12 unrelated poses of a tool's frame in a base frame.
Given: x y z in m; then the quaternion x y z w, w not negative.
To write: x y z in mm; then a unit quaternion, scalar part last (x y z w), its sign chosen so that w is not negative. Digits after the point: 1 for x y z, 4 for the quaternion.
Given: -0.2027 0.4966 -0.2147 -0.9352 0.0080 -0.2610 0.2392
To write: -202.7 496.6 -214.7 -0.9352 0.0080 -0.2610 0.2392
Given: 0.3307 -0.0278 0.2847 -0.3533 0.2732 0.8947 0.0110
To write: 330.7 -27.8 284.7 -0.3533 0.2732 0.8947 0.0110
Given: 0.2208 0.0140 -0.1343 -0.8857 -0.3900 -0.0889 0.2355
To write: 220.8 14.0 -134.3 -0.8857 -0.3900 -0.0889 0.2355
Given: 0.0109 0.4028 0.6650 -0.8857 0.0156 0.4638 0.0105
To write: 10.9 402.8 665.0 -0.8857 0.0156 0.4638 0.0105
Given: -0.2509 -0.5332 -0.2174 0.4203 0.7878 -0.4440 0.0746
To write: -250.9 -533.2 -217.4 0.4203 0.7878 -0.4440 0.0746
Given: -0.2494 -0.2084 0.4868 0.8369 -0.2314 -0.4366 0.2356
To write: -249.4 -208.4 486.8 0.8369 -0.2314 -0.4366 0.2356
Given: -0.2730 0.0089 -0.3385 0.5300 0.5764 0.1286 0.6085
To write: -273.0 8.9 -338.5 0.5300 0.5764 0.1286 0.6085
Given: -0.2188 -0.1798 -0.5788 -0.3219 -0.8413 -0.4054 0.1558
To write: -218.8 -179.8 -578.8 -0.3219 -0.8413 -0.4054 0.1558
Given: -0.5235 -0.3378 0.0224 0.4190 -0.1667 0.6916 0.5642
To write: -523.5 -337.8 22.4 0.4190 -0.1667 0.6916 0.5642
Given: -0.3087 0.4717 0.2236 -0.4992 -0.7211 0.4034 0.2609
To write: -308.7 471.7 223.6 -0.4992 -0.7211 0.4034 0.2609
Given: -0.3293 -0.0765 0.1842 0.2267 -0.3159 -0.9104 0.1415
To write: -329.3 -76.5 184.2 0.2267 -0.3159 -0.9104 0.1415
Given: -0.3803 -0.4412 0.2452 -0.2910 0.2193 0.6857 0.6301
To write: -380.3 -441.2 245.2 -0.2910 0.2193 0.6857 0.6301
